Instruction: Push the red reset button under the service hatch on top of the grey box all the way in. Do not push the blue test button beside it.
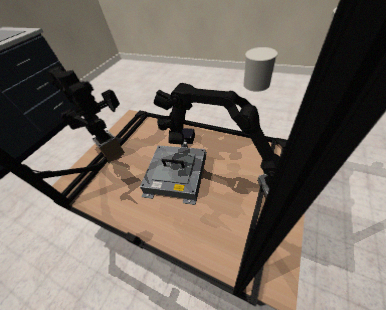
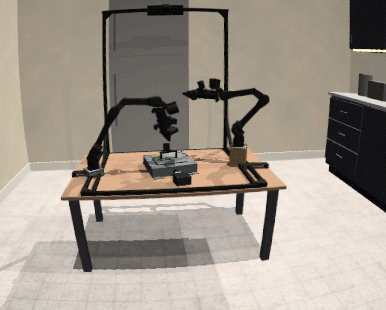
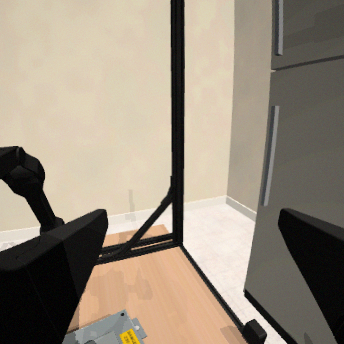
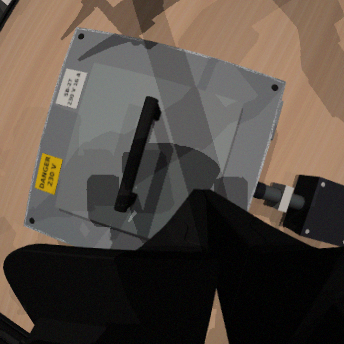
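The grey box [image 1: 199,162] [image 2: 173,170] [image 4: 102,56] [image 3: 102,330] sits in the middle of the table. Its service hatch [image 1: 173,178] [image 4: 102,102] lies flat on top, with a black handle [image 1: 173,163] [image 2: 168,152] [image 4: 136,153]. The red and blue buttons are hidden under it. My right gripper [image 1: 175,141] [image 2: 171,131] [image 4: 200,197] is shut and empty. It hangs above the box's far edge, clear of the handle. My left gripper [image 2: 186,93] [image 3: 193,217] is open and empty. It is held high, well away from the box.
A small black box [image 1: 189,133] [image 2: 182,178] [image 4: 317,208] with a cable stub lies against one side of the grey box. A brown block [image 1: 112,149] [image 2: 238,156] carries the left arm. Black frame rails [image 1: 102,226] edge the table. A grey bin [image 1: 260,69] stands on the floor.
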